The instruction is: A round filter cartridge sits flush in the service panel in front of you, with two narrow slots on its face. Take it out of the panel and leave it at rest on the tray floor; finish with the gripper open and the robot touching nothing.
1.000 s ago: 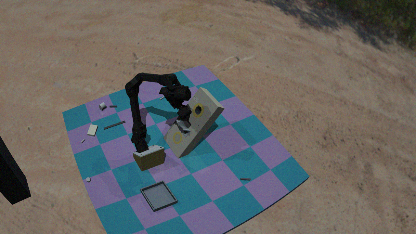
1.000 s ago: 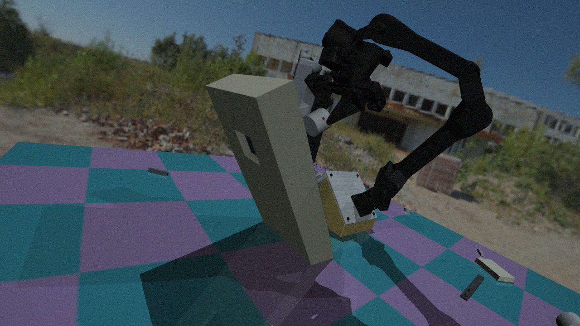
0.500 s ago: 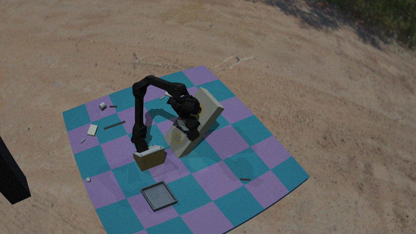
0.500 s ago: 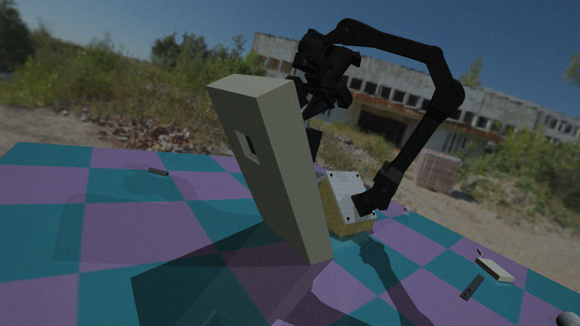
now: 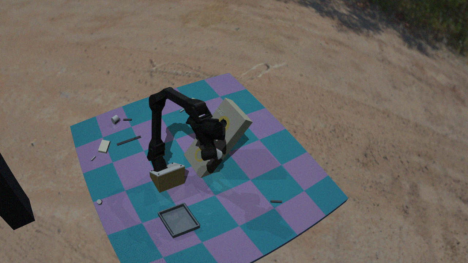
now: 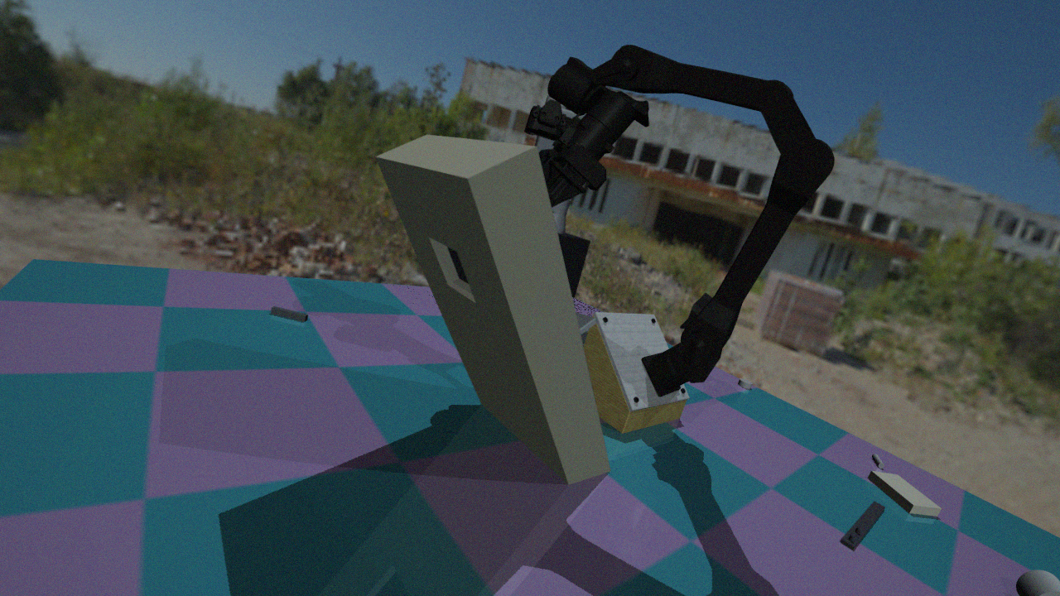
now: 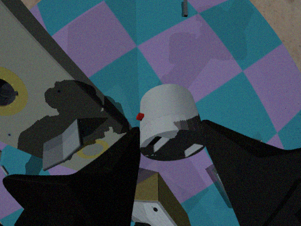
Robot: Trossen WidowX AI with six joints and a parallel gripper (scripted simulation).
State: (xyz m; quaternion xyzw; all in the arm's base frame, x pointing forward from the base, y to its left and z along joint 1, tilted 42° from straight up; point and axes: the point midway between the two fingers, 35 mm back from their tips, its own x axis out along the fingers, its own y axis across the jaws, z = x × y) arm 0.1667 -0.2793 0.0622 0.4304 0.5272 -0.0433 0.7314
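Right now my gripper tip is 27 cm past the grey tray, 25 cm above it and 10 cm to the left of it. Round my gripper tip: round grey filter cartridge: right at my gripper tip; tan service panel: 15 cm to the left, 13 cm ahead, 11 cm below.
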